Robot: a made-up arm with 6 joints.
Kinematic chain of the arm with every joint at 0, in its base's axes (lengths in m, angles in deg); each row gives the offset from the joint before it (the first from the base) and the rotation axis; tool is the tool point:
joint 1: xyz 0 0 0.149 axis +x
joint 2: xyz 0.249 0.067 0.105 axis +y
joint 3: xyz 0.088 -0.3 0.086 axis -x
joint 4: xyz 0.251 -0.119 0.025 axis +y
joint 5: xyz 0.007 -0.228 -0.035 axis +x
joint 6: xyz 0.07 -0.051 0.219 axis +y
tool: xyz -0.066 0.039 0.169
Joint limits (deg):
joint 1: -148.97..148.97
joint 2: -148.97..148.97
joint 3: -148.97..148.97
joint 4: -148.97..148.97
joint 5: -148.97..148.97
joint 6: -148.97..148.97
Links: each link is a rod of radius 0.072 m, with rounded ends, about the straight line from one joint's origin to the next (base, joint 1, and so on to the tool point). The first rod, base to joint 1, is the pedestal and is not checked.
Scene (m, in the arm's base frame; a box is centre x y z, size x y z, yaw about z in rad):
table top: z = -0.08
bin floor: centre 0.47 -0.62 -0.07 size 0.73 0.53 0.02 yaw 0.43
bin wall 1: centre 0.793 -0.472 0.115 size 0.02 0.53 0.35 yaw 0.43
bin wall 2: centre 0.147 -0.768 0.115 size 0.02 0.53 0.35 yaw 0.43
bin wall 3: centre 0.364 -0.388 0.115 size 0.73 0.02 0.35 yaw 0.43
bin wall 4: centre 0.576 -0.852 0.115 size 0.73 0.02 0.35 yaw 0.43
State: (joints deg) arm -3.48 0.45 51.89 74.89 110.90 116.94
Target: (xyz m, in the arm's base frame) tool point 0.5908 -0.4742 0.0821
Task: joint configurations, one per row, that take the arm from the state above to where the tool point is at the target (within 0.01 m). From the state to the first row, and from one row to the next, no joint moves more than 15 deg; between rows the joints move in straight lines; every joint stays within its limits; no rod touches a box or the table.
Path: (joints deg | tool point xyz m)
1: -4.51 -2.78 37.97 74.95 116.86 119.91 | 0.5167 -0.7680 0.5277
2: -5.55 -6.00 24.04 75.01 122.82 122.89 | 0.5079 -0.7679 0.4083
3: -6.58 -9.23 10.12 75.07 128.78 125.86 | 0.5156 -0.7337 0.2962
4: -7.61 -12.45 -3.80 75.13 134.74 128.83 | 0.5357 -0.6694 0.2004
5: -8.64 -15.68 -17.72 75.19 140.70 131.80 | 0.5629 -0.5806 0.1278
6: -9.68 -18.90 -31.65 75.25 146.66 134.78 | 0.5908 -0.4742 0.0821

